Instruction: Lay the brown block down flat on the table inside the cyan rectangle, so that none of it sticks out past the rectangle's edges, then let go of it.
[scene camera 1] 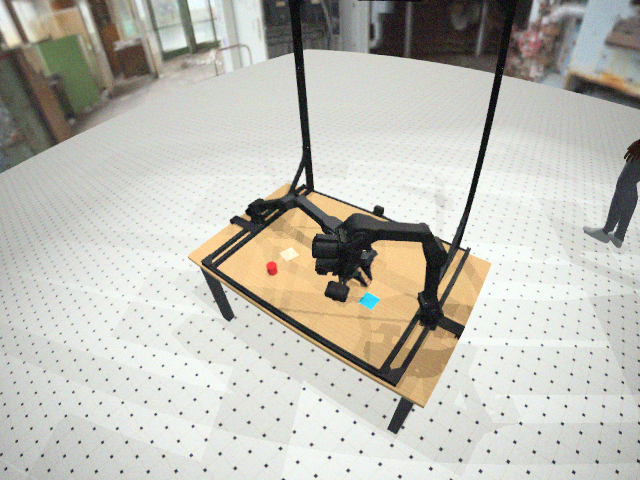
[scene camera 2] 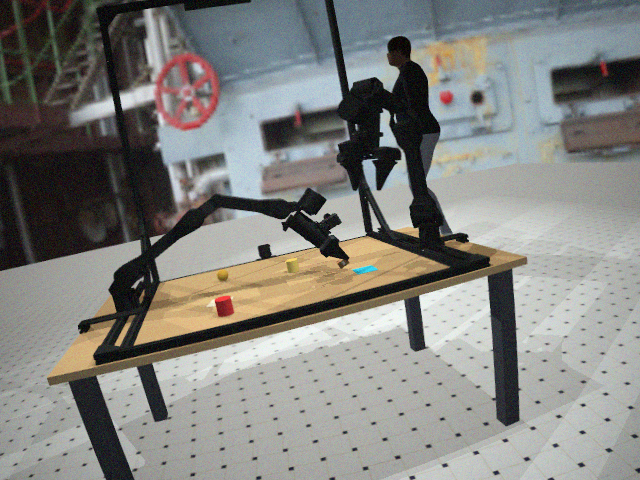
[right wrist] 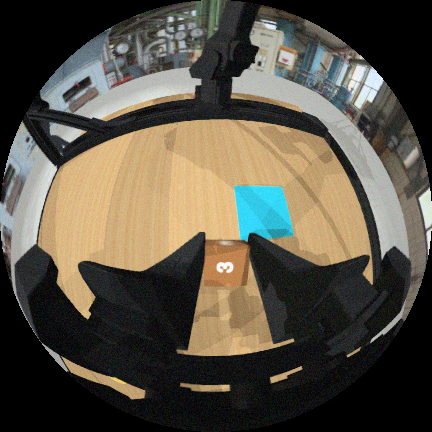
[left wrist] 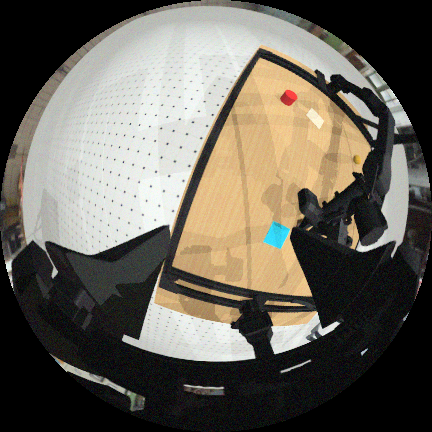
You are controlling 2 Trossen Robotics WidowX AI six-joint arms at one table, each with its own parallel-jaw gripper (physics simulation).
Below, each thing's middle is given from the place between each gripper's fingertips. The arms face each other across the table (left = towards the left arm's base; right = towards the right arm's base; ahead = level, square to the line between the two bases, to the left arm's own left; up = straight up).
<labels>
Now: the cyan rectangle (right wrist: 261,209) 250 mm below my left hand, 180 mm behind it and 10 mm to the left of it.
Now: the cyan rectangle 50 mm ahead of my right hand, 40 mm to the left of it and 30 mm below it.
</labels>
